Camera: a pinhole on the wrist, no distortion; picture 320 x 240 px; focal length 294.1 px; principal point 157.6 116.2 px. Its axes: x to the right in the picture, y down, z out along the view. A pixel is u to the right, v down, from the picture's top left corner.
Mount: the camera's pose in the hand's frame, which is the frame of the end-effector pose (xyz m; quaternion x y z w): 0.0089 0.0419 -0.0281 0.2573 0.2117 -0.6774 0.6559
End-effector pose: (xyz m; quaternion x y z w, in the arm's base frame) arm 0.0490 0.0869 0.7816 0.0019 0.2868 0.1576 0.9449
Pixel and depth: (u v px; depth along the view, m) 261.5 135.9 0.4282
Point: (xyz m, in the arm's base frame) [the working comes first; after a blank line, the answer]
In the camera's frame: 0.1513 0.0287 0.4282

0.2710 -0.2206 0.9228
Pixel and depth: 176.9 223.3 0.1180
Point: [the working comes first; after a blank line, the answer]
In the camera's frame: 0.0077 0.0430 0.1180

0.1280 0.0672 0.8054
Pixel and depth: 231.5 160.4 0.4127
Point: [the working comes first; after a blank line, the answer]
In the camera's frame: 0.1037 0.0620 0.4127

0.2954 -0.1656 0.9245
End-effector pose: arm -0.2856 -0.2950 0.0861 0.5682 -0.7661 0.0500 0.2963
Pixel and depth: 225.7 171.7 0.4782
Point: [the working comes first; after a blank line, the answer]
In the camera's frame: 0.1107 0.0902 0.4782

-0.0952 -0.5858 -0.2002
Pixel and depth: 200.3 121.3 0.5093
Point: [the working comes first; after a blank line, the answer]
In the camera's frame: 0.0739 0.0088 0.5093

-0.1094 -0.5290 -0.2745
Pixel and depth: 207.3 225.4 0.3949
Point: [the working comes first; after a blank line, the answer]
In the camera's frame: 0.0667 0.1466 0.3949

-0.1678 -0.5949 -0.1184
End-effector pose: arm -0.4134 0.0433 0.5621 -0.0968 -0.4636 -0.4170 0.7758
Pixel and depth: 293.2 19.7 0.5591
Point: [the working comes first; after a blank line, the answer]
In the camera's frame: 0.2578 -0.1835 0.5591

-0.9797 -0.0259 0.4019
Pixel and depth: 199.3 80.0 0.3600
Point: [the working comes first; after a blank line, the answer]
In the camera's frame: 0.0510 -0.0443 0.3600

-0.7284 0.0547 0.5811
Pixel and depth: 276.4 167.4 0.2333
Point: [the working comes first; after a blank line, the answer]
In the camera's frame: 0.0942 0.0406 0.2333

-0.5999 -0.0364 0.5987
